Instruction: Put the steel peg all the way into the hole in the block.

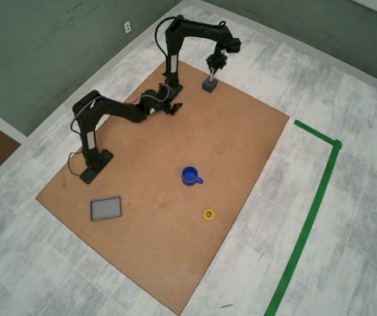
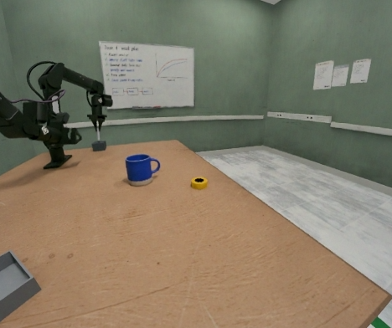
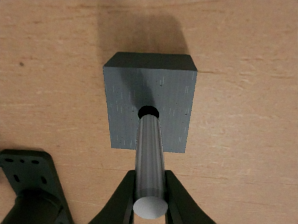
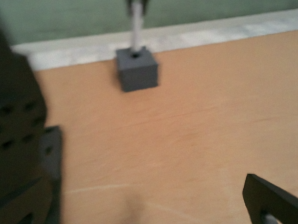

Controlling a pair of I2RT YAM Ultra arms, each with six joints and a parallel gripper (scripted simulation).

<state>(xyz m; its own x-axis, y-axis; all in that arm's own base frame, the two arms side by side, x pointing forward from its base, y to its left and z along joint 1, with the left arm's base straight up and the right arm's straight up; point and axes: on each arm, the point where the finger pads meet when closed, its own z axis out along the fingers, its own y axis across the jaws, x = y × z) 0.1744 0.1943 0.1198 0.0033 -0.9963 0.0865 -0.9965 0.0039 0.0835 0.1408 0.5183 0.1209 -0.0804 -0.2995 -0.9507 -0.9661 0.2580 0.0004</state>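
The steel peg is 30 mm below my left hand. The rest, counted from my left hand: dark grey block (10 mm behind, 80 mm below); blue mug (270 mm ahead, 560 mm to the right, 80 mm below); yellow ring (450 mm ahead, 640 mm to the right, 110 mm below).
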